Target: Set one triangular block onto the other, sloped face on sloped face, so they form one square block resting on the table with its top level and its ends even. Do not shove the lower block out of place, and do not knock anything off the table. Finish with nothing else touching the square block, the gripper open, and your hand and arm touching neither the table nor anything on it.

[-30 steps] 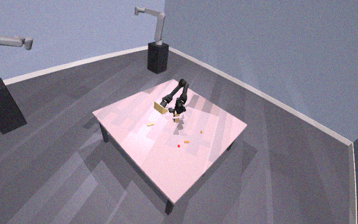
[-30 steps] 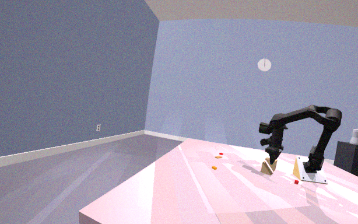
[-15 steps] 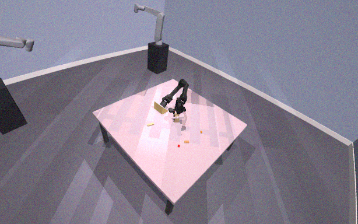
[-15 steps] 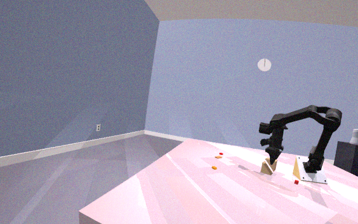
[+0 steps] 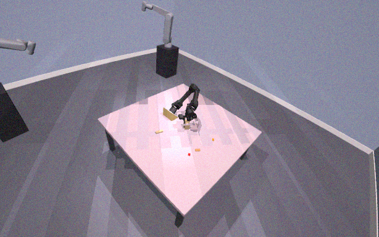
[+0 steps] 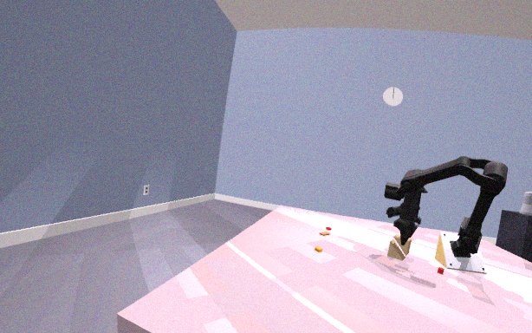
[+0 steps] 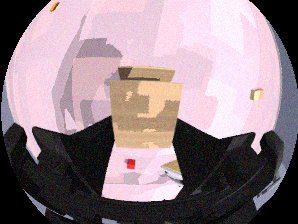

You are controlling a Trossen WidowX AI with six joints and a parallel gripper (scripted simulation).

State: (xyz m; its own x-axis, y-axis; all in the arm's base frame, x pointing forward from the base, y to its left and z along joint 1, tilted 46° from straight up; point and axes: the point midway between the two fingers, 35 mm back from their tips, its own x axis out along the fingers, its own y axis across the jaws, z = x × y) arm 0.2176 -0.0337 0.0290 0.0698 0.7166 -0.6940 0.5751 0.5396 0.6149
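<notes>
My gripper tip is now 10 cm past the red cube, 10 cm to the right of it and 5 cm above it. The rest, counted from my gripper tip: tan triangular block (1 cm above); orange bit (32 cm ahead, 5 cm to the left, 5 cm below).
</notes>
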